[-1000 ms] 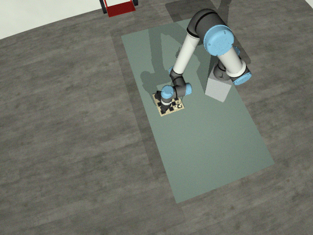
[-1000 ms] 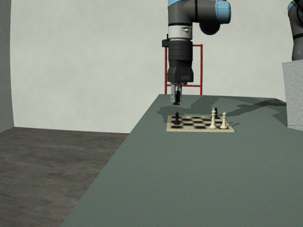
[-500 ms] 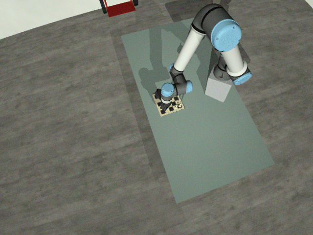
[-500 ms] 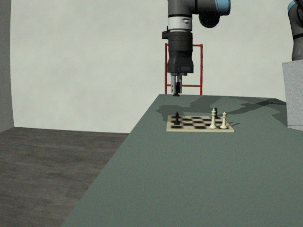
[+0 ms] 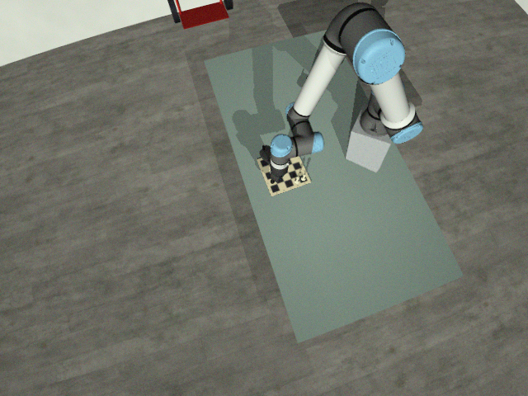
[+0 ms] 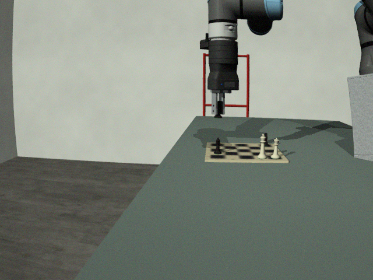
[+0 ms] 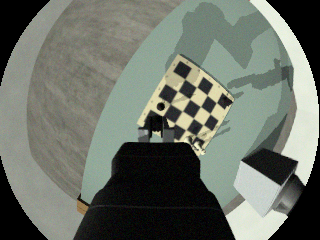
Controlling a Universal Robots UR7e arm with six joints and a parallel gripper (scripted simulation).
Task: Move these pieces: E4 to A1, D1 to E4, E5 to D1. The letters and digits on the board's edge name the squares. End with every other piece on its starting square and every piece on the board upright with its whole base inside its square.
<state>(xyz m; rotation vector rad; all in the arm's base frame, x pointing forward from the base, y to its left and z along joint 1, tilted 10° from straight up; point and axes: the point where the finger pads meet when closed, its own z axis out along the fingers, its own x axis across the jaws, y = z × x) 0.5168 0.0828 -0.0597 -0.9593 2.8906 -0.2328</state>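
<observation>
Right now the chessboard is 13 cm below my hand, 7 cm behind it and 6 cm to the right of it. Round my hand: dark piece: 1 cm below; white king: 12 cm behind, 9 cm below, 1 cm to the left; white queen: 16 cm behind, 10 cm below, 1 cm to the left.
</observation>
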